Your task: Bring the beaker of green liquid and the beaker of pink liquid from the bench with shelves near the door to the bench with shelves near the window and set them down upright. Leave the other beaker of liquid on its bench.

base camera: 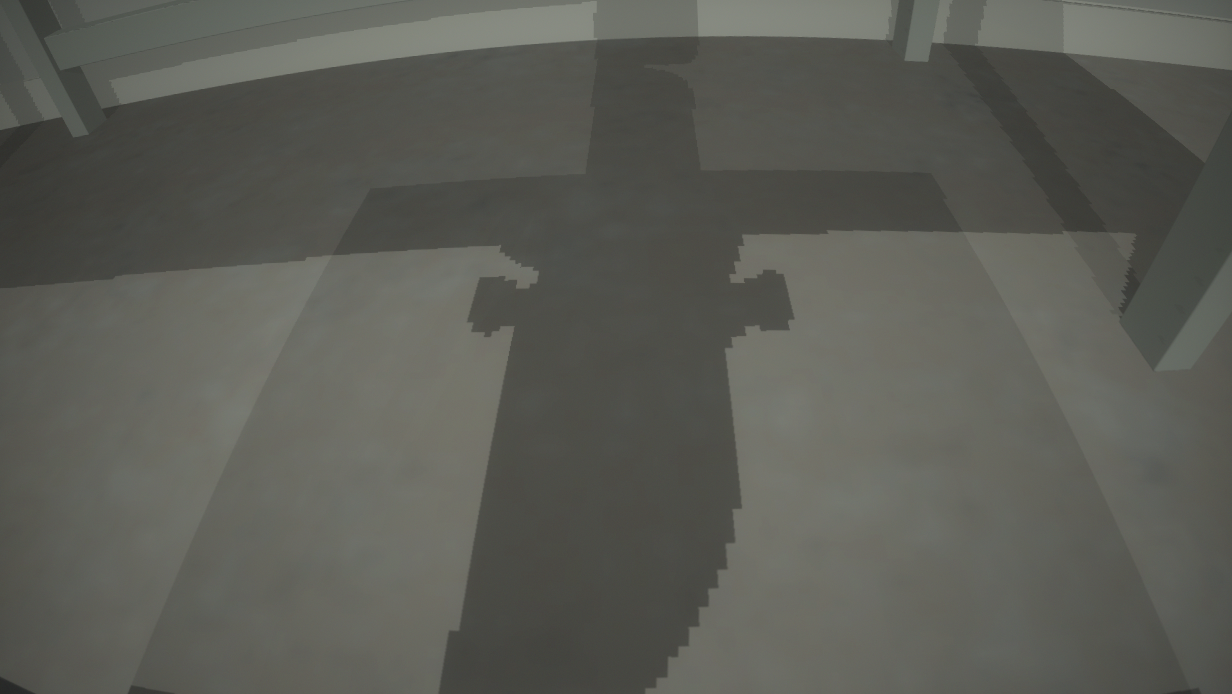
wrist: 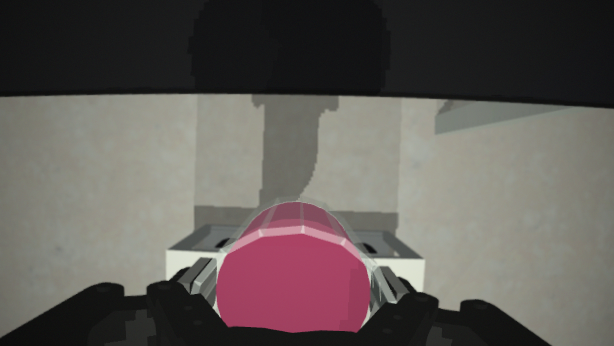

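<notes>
My gripper (wrist: 293, 283) is shut on the beaker of pink liquid (wrist: 294, 295), with one finger on each side of its glass wall, in the lower middle of the wrist view. The pink liquid's surface faces the wrist camera, and the lower part of the beaker is partly hidden by the gripper. The beaker is in the air over the front of my base, short of a black bench top (wrist: 75, 47) that fills the upper part of the wrist view. I cannot tell which bench this is. The green beaker and the other beaker do not show in either view.
In the wrist view, part of my white base (wrist: 412, 270) shows behind the beaker, and a grey-green bar (wrist: 470, 120) is below the bench edge at right. In the base camera, grey-green bench legs (base camera: 1185, 267) (base camera: 920, 30) (base camera: 73, 94) stand right, back right and back left. Shadows cross the floor.
</notes>
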